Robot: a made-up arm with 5 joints.
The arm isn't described. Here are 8 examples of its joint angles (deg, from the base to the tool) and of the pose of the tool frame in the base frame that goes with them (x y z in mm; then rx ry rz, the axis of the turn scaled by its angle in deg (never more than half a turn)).
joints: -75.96 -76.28 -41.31 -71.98 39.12
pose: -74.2 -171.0 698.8 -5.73 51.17 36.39
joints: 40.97 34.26 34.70 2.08 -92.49
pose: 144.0 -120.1 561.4 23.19 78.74 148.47
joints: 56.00 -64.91 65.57 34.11 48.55
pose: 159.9 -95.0 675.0 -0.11 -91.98 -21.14
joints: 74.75 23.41 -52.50 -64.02 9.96
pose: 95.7 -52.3 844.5 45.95 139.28 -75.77
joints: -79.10 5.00 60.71 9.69 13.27
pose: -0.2 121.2 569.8 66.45 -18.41 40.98
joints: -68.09 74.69 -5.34 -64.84 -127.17
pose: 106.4 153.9 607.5 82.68 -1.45 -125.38
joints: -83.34 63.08 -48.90 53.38 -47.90
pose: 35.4 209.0 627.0 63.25 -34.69 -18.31
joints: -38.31 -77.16 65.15 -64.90 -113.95
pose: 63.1 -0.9 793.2 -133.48 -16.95 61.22
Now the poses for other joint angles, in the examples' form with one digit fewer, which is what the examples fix.
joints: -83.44 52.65 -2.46 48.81 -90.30
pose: 47 129 549 18.9 -51.1 -47.3
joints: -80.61 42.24 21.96 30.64 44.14
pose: -15 111 543 53.5 8.5 69.0
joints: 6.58 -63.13 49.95 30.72 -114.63
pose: 161 -41 723 -56.0 69.0 131.5
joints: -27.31 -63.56 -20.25 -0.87 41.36
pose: -59 7 856 -43.2 130.4 -44.7
